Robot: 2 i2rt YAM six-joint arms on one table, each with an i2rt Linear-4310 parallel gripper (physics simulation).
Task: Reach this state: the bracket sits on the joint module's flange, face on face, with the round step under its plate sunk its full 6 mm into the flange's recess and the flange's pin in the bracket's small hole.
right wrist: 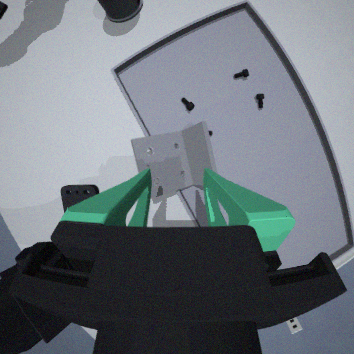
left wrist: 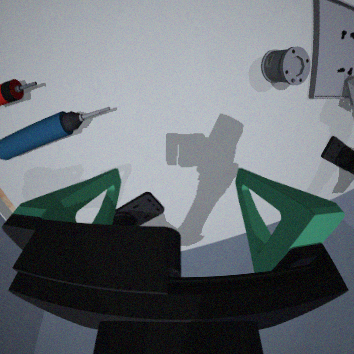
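Seen in the pictures: left gripper, fingertip midpoint: (left wrist: 177,174); right gripper, fingertip midpoint: (right wrist: 176,174); left arm's base, link origin: (left wrist: 123,218); right arm's base, link origin: (left wrist: 339,154).
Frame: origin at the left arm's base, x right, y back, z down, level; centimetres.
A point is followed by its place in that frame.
Observation:
The grey angle bracket (right wrist: 173,159) {x 67.0, y 1.0, z -2.3 cm} rests across the left edge of the grey tray (right wrist: 246,140) {x 72.7, y -6.8, z -0.4 cm}. Its plate with small holes faces me. My right gripper (right wrist: 176,174) {x 68.5, y 0.9, z -9.5 cm} straddles it with the green fingers partly open, one on each side of it, not clamped. The bracket's edge also shows in the left wrist view (left wrist: 348,88) {x 64.3, y -0.8, z -2.3 cm}. The dark cylindrical joint module (left wrist: 286,65) {x 42.7, y -13.9, z -6.0 cm} lies on its side left of the tray, flange face turned toward the tray; only its rim shows in the right wrist view (right wrist: 121,8) {x 47.2, y -11.5, z -2.4 cm}. My left gripper (left wrist: 177,174) {x 20.4, y -14.7, z -18.9 cm} is wide open and empty above the table, far from both.
Three black screws (right wrist: 241,74) {x 66.8, y -13.0, z -1.0 cm} (right wrist: 260,100) {x 70.8, y -11.9, z -1.1 cm} (right wrist: 187,104) {x 63.9, y -5.4, z -1.4 cm} lie loose on the tray. A blue screwdriver (left wrist: 38,133) {x 3.5, y -25.5, z -4.1 cm} and a red one (left wrist: 12,91) {x 4.0, y -33.6, z -2.9 cm} lie at the left. A black plate (left wrist: 140,207) {x 6.1, y -1.0, z -1.0 cm} lies by my left finger; another black plate (right wrist: 79,194) {x 58.7, y 14.6, z -1.0 cm} lies left of the right gripper.

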